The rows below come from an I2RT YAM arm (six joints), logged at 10 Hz.
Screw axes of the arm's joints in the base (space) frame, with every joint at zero. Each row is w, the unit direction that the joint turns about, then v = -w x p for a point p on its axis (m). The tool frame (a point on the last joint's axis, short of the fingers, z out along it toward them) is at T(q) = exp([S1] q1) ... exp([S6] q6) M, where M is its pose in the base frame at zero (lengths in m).
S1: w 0 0 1 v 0.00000 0.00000 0.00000
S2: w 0 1 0 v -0.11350 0.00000 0.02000
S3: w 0 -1 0 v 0.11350 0.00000 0.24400
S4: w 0 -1 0 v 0.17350 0.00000 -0.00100
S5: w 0 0 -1 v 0.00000 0.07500 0.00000
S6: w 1 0 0 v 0.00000 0.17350 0.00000
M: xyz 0.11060 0.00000 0.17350 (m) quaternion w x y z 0.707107 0 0.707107 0
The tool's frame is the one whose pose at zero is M.
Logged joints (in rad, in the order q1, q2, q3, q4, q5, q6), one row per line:
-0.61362, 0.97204, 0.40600, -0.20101, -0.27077, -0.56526
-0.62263, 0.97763, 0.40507, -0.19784, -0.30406, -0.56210
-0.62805, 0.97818, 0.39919, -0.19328, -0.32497, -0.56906
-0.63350, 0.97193, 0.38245, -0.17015, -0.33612, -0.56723
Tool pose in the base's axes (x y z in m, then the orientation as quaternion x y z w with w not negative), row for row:
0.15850, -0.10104, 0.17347, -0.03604, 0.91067, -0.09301, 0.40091
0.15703, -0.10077, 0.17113, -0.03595, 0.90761, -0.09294, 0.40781
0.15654, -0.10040, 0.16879, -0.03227, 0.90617, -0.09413, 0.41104
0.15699, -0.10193, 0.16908, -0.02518, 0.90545, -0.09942, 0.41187
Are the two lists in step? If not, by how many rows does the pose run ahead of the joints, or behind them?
The pose runs 2 rows ahead of the joints: the pose in row i belongs to the joints in row i + 2.
